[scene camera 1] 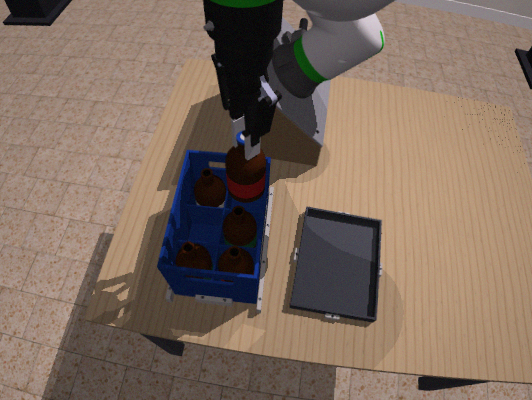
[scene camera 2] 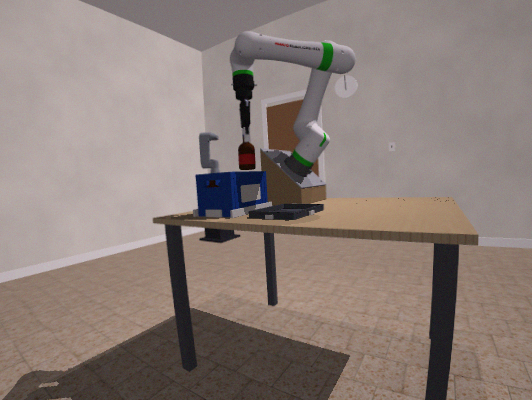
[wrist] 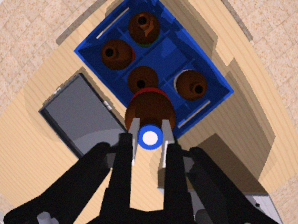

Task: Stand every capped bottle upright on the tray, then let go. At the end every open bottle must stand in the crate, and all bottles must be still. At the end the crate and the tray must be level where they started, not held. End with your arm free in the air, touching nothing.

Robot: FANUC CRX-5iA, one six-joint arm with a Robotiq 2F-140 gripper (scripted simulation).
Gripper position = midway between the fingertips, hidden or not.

Note:
I see my gripper [scene camera 1: 246,149], a dark tray [scene camera 1: 339,269], a blue crate [scene camera 1: 199,224] and a capped bottle [scene camera 1: 245,178].
The dark tray shows as well in scene camera 2 [scene camera 2: 283,211] and in the wrist view [wrist: 78,116]. The blue crate also shows in scene camera 2 [scene camera 2: 236,190]. The capped bottle also shows in the wrist view [wrist: 151,104].

